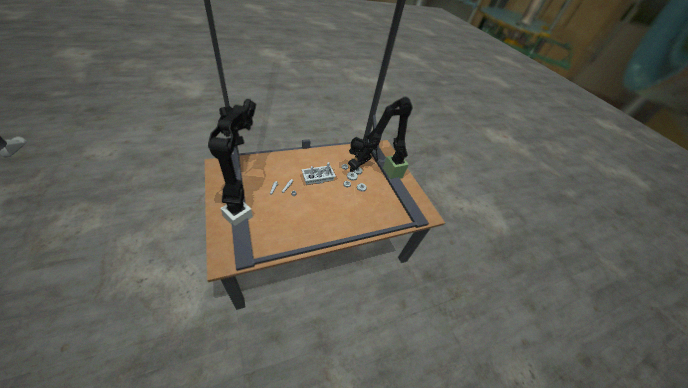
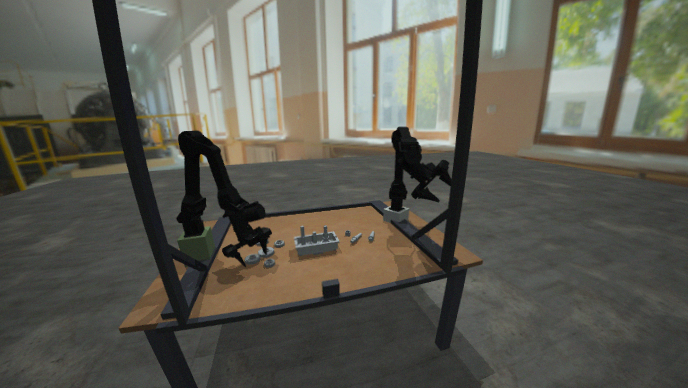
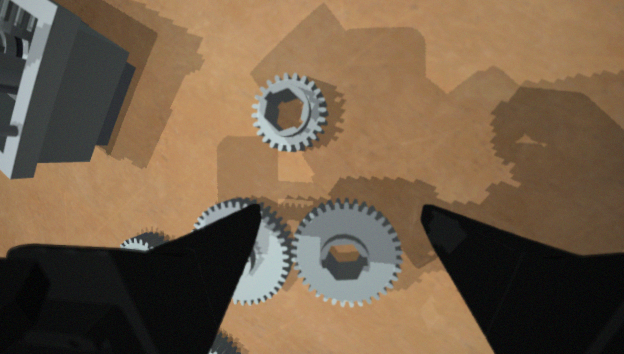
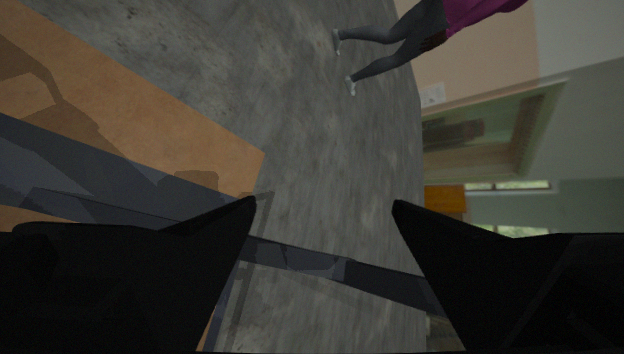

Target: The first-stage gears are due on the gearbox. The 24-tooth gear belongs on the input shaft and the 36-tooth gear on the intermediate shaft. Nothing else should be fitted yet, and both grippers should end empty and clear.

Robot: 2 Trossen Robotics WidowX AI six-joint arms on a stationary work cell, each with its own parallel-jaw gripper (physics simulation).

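Places are measured from the left arm's base along level axes (x ahead, y left, z up), in millimetres.
Where they show: left gripper, between the fingertips: (image 2: 256, 260) (image 3: 340, 212); right gripper, between the fingertips: (image 2: 447, 194) (image 4: 325, 204); left arm's base, origin of its link: (image 1: 397, 160) (image 2: 194, 232); right arm's base, origin of its link: (image 1: 235, 208) (image 2: 396, 208).
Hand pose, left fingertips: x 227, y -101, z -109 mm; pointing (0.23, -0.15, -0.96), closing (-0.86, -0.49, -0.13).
Observation:
Each offset is from my left fingertips to the top centre of the thing.
The grey gearbox housing {dz +50, dx +248, dy +18 mm} (image 1: 320, 180) (image 2: 317, 248) (image 3: 67, 95) stands mid-table with upright shafts; no gear is clearly visible on them. A small gear {dz +10, dx +51, dy -33 mm} (image 3: 316, 120) (image 1: 344, 168) (image 2: 269, 266) lies flat nearby. A large gear {dz +10, dx -14, dy +19 mm} (image 3: 345, 292) lies flat below and between the fingers of my left gripper (image 3: 340, 212) (image 2: 255, 258), which is open and empty, low over the gears. Another large gear {dz +10, dx +40, dy +56 mm} (image 3: 272, 275) is partly hidden by a finger. I cannot read which gears have 24 or 36 teeth. My right gripper (image 4: 325, 204) (image 2: 444, 192) is open and empty, raised above the table's edge.
Another small gear {dz +10, dx +98, dy +109 mm} (image 3: 135, 244) (image 2: 279, 245) and a gear {dz +10, dx +23, dy +157 mm} (image 1: 361, 189) (image 3: 223, 345) lie by the large ones. Two loose shafts {dz +17, dx +511, dy +29 mm} (image 1: 274, 188) {dz +18, dx +436, dy +36 mm} (image 1: 287, 186) and a small round part {dz +10, dx +417, dy +97 mm} (image 1: 294, 193) (image 2: 347, 233) lie across the housing. Dark frame posts (image 2: 135, 150) (image 2: 462, 135) rise at the table's edge.

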